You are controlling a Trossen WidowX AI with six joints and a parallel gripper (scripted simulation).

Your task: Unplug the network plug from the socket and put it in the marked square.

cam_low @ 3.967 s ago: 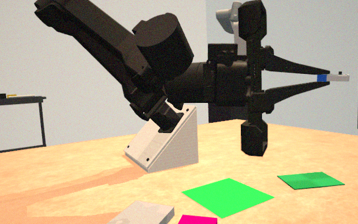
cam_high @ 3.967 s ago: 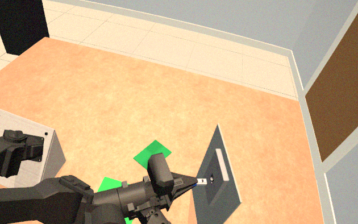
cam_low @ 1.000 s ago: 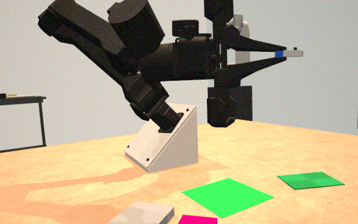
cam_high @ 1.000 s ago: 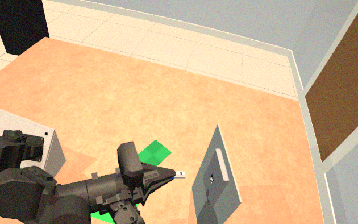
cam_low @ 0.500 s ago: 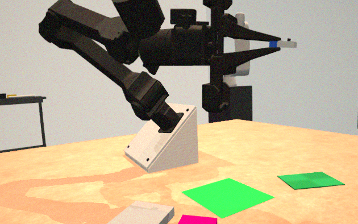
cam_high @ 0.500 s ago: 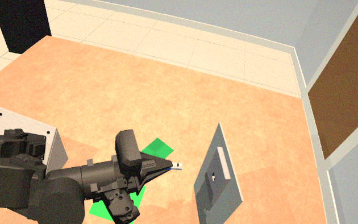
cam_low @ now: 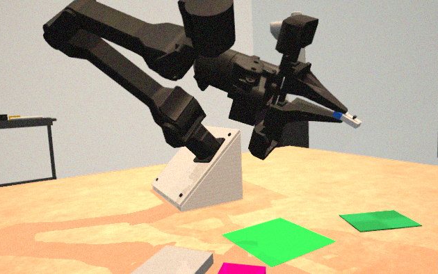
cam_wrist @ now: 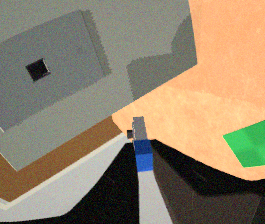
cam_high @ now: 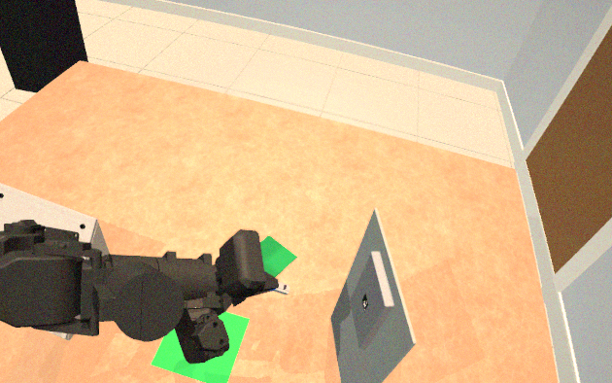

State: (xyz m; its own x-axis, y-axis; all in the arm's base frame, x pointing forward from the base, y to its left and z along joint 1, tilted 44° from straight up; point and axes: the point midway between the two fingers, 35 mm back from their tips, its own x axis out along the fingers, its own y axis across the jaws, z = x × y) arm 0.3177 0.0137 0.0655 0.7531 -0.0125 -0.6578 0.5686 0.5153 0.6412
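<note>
Now: the green square 10 cm behind my gripper tip, 2 cm to the right of it and 18 cm below it. From my gripper tip the other things lie so: pale grey block: 10 cm behind, 20 cm to the right, 18 cm below; then network plug: 1 cm ahead; then upright panel: 13 cm ahead, 1 cm to the right, 5 cm below.
</note>
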